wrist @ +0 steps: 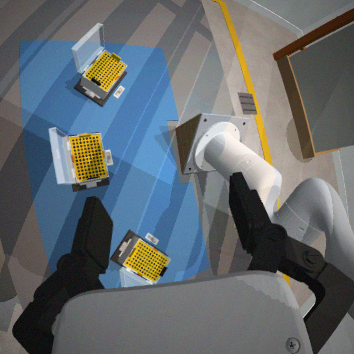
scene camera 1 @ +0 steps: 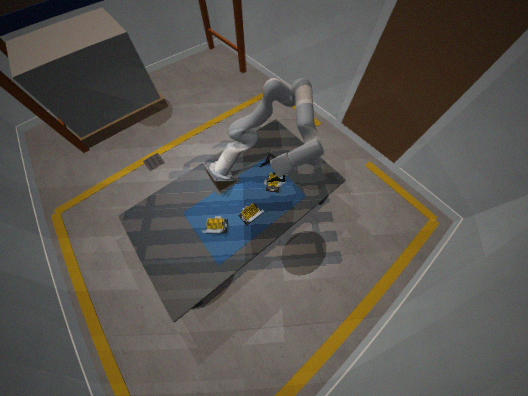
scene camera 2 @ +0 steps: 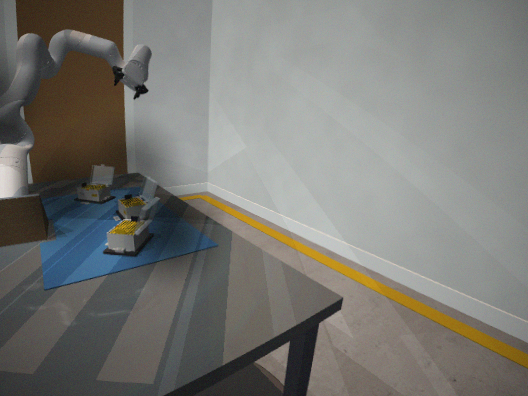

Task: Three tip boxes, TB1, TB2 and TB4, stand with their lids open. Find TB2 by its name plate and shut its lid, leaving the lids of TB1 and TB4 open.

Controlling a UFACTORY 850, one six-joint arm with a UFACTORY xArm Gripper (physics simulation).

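Three white tip boxes with yellow racks stand on the blue mat (scene camera 1: 220, 252) (scene camera 2: 180, 245) (wrist: 135, 120), lids raised. One box (scene camera 1: 216, 225) (scene camera 2: 125, 242) (wrist: 103, 72) is at the top of the wrist view, its clear lid (wrist: 89, 47) upright. The middle box (scene camera 1: 250, 213) (scene camera 2: 131, 207) (wrist: 89, 157) has its lid (wrist: 60, 157) at its left there. The third box (scene camera 1: 273, 183) (scene camera 2: 94, 193) (wrist: 146, 260) is low there, its lid (scene camera 2: 102, 175) (wrist: 134, 280) partly hidden by my gripper. Their small name plates are unreadable. My gripper (scene camera 1: 270, 170) (scene camera 2: 126, 89) (wrist: 165, 198) is open and empty, high above the mat.
The mat lies on a dark table (scene camera 1: 165, 280) (scene camera 2: 270, 305). The arm's base stands on a block (scene camera 2: 22, 220) (wrist: 186, 145) beside the mat. A brown door (scene camera 1: 430, 65) (scene camera 2: 75, 100) is behind the table. A large grey slanted cabinet (scene camera 1: 90, 85) stands on the floor.
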